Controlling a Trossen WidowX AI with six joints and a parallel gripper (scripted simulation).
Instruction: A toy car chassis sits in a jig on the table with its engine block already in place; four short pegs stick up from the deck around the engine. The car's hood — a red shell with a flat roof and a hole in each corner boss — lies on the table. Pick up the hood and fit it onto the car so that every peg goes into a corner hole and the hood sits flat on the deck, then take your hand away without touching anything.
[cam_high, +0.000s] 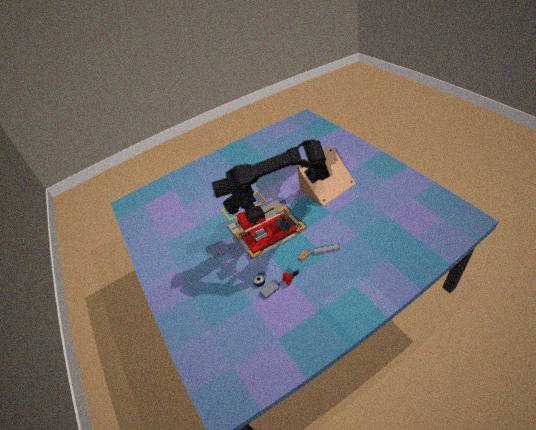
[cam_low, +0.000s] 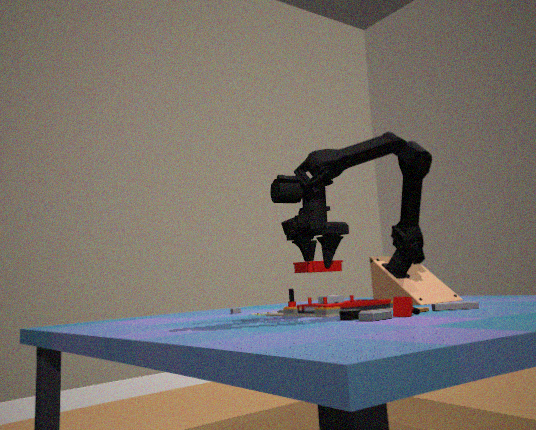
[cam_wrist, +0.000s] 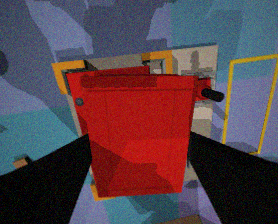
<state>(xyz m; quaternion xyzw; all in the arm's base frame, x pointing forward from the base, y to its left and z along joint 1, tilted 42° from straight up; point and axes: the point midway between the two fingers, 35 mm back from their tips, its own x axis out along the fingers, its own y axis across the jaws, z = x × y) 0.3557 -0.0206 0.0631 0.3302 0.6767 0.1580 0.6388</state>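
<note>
Right now the grey engine block is 30 mm to the left of my gripper tip and 80 mm below it. Also, from my gripper tip: wheel: 130 mm ahead, 180 mm to the left, 100 mm below; red hood: 10 mm above.
</note>
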